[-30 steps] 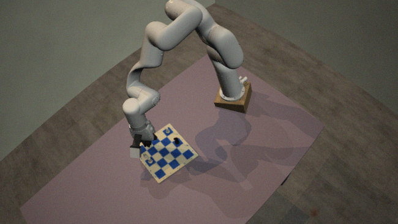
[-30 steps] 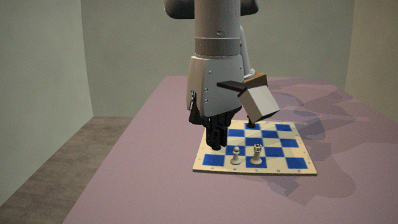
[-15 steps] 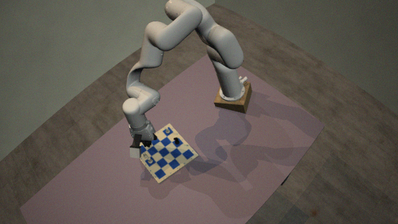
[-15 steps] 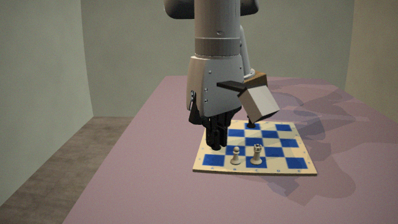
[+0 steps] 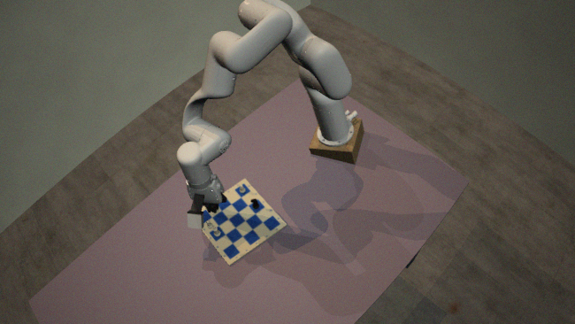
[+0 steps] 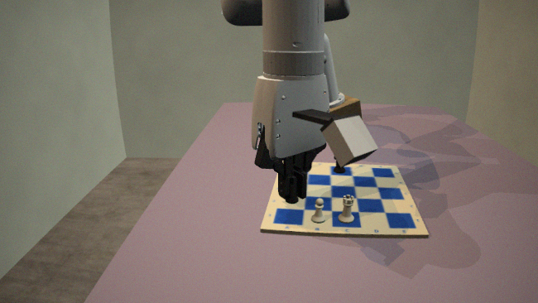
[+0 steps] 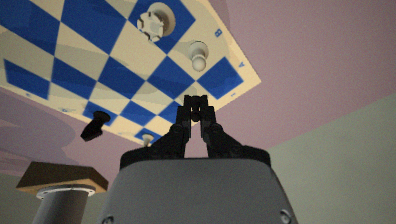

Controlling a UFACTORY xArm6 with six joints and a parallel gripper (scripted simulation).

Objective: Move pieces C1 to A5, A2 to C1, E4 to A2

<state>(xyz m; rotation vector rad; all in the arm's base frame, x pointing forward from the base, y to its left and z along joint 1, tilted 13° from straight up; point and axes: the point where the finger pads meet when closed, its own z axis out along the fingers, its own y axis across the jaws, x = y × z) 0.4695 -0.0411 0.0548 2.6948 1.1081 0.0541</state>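
Right now the black pawn is 1 cm below my hand. Round my hand: white rook: 4 cm ahead, 8 cm to the left, 1 cm below; chessboard: 4 cm behind, 8 cm to the left, 3 cm below; black knight: 11 cm behind, 7 cm to the left, 1 cm below.
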